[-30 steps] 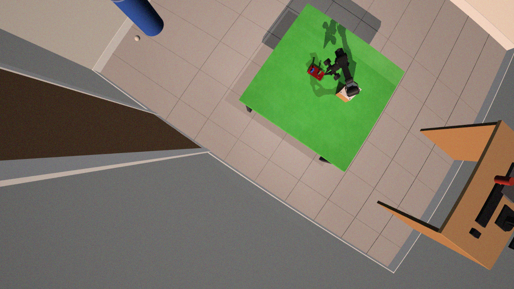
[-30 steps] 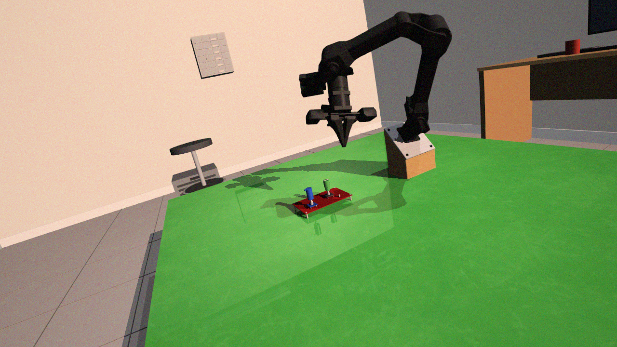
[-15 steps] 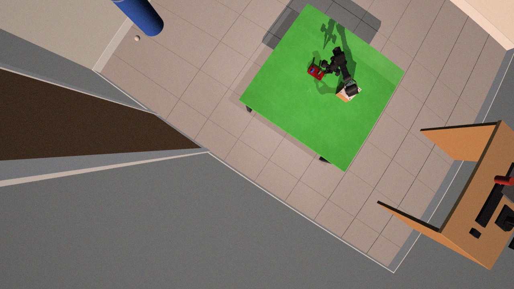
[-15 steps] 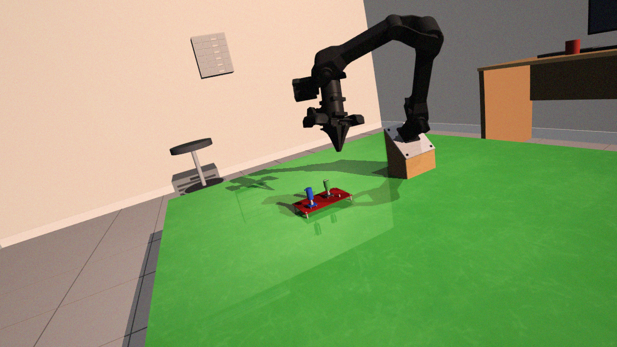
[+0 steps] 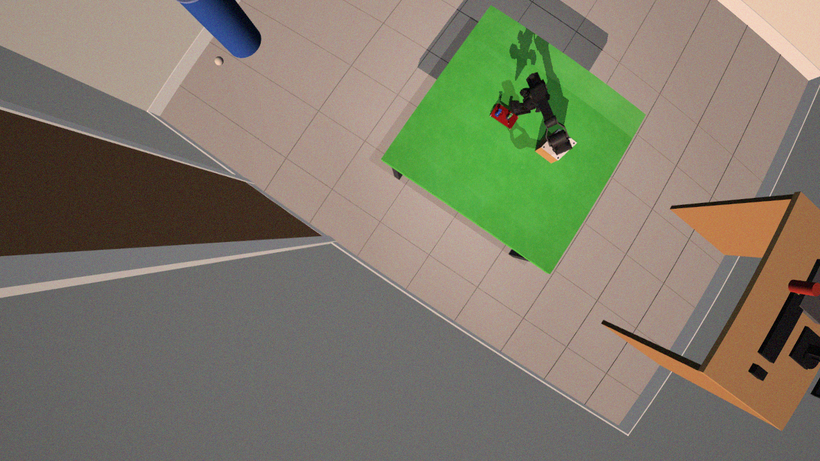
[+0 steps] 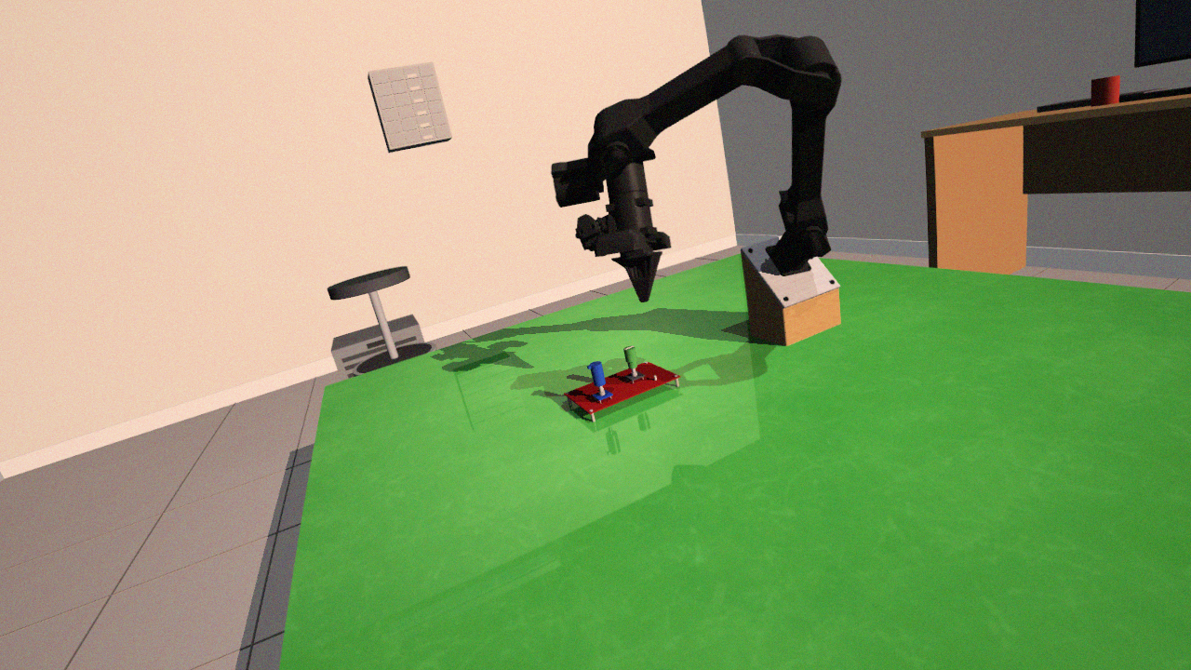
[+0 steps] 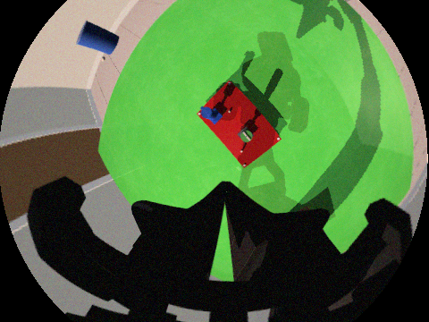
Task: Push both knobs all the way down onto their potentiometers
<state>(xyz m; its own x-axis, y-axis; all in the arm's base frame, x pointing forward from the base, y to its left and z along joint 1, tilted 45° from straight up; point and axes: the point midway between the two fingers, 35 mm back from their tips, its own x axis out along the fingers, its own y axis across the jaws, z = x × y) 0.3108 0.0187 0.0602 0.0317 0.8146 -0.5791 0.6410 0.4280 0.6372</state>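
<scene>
My gripper tip is now 9 cm above the green knob, 4 cm to the left of it and 2 cm short of it. Round my gripper tip: blue knob 9 cm below, 9 cm ahead, 1 cm to the right.
</scene>
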